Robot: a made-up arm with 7 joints.
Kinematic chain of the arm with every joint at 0, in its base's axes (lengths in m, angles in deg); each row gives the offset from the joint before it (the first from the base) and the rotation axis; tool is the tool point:
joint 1: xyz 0 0 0.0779 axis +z
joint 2: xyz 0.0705 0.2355 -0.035 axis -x
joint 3: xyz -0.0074 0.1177 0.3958 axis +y
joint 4: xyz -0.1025 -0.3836 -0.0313 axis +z
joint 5: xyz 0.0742 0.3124 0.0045 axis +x
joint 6: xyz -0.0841 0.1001 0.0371 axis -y
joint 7: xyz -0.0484 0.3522 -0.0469 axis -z
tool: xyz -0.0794 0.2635 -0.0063
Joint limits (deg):
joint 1: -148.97..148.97
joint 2: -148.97..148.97
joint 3: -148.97..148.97
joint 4: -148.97..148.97
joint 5: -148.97..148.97
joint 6: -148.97..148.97
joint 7: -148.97..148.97
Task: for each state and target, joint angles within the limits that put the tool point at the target. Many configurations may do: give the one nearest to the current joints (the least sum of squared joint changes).
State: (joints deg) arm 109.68 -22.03 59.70 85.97 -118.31 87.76 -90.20
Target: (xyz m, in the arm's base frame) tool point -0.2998 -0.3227 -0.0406
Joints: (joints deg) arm 67.06 -37.87 30.25 79.24 -83.68 105.87 -53.85
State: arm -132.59 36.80 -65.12 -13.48 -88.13 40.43 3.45
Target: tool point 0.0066 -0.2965 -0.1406
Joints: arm -94.08 36.14 -36.80 -20.80 -91.35 34.79 -27.44
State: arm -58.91 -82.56 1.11 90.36 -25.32 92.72 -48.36
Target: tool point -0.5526 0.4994 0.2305
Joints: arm -38.44 -85.17 17.12 64.29 -17.37 106.17 -57.61
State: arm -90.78 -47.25 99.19 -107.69 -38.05 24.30 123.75
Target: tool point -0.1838 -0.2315 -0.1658
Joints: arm -77.48 -14.69 70.63 -96.56 -19.80 32.98 141.88
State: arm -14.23 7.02 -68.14 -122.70 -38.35 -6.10 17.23
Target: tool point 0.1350 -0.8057 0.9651
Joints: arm -37.69 9.86 -76.09 -136.27 -32.94 -5.00 36.94
